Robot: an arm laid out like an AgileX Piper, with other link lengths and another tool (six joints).
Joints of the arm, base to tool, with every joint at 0 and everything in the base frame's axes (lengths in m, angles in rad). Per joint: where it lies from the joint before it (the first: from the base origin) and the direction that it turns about. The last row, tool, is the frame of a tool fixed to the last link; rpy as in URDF.
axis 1: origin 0 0 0.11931 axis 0 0 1
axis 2: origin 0 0 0 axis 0 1 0
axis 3: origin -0.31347 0 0.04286 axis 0 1 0
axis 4: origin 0.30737 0 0.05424 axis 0.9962 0 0.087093
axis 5: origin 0 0 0 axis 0 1 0
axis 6: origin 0.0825 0 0.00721 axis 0.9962 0 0.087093
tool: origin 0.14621 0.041 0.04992 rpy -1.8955 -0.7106 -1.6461
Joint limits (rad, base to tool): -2.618..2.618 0..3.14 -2.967..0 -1.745..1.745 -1.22..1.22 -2.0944..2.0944
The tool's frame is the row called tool.
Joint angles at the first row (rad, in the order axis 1, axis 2, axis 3, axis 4, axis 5, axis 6):
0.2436, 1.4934, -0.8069, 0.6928, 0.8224, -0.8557
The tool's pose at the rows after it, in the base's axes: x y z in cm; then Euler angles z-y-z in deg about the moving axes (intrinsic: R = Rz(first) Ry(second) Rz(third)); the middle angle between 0 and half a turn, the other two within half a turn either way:
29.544 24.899 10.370 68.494 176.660 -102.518
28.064 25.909 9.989 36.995 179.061 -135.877
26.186 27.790 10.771 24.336 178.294 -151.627
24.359 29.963 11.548 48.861 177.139 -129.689
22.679 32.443 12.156 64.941 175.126 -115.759
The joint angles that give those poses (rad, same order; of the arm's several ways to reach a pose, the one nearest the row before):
0.3199, 1.4905, -0.8039, 0.6113, 0.8165, -0.7743
0.3878, 1.4792, -0.8039, 0.5404, 0.8165, -0.6897
0.4644, 1.4521, -0.8028, 0.5253, 0.8160, -0.6555
0.5390, 1.4369, -0.8020, 0.5446, 0.8054, -0.6394
0.6155, 1.4369, -0.8020, 0.5881, 0.7746, -0.6375

